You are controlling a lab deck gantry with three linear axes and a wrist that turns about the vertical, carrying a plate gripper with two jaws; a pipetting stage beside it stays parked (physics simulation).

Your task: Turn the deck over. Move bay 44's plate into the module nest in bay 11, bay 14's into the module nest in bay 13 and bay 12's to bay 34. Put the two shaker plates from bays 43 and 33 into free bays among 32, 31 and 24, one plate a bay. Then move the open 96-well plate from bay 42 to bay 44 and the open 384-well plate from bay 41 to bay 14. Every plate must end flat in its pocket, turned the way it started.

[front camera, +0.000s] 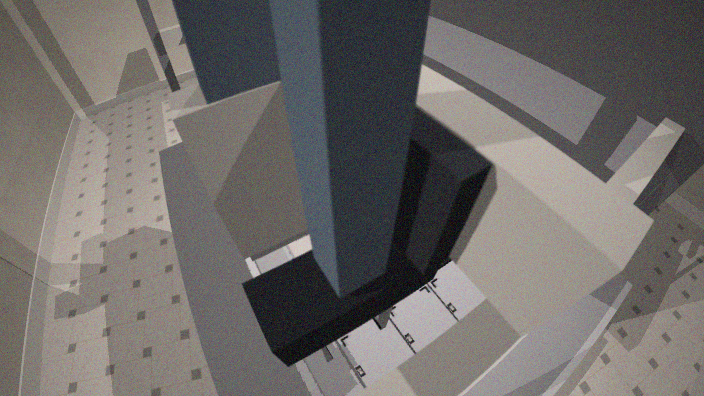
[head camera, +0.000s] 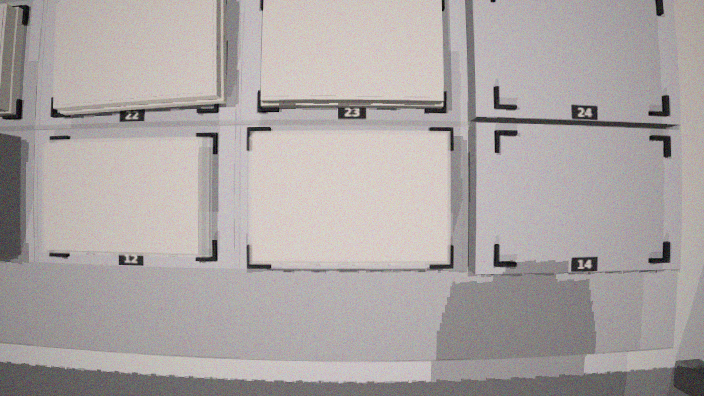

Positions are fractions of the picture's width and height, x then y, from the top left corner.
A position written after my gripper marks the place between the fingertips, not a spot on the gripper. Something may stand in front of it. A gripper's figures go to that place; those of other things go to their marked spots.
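Scene:
Bay 14 (front camera: 0.54, 0.89) and bay 34 (front camera: 0.64, 0.72): marked spots 20 cm apart. My gripper (front camera: 0.50, 0.84) is 42 cm from the lens, the nearest to it of the things named here. Bay 14 is 56 cm from the lens; bay 24 (front camera: 0.60, 0.79), 59 cm from the lens; bay 34, 63 cm from the lens.

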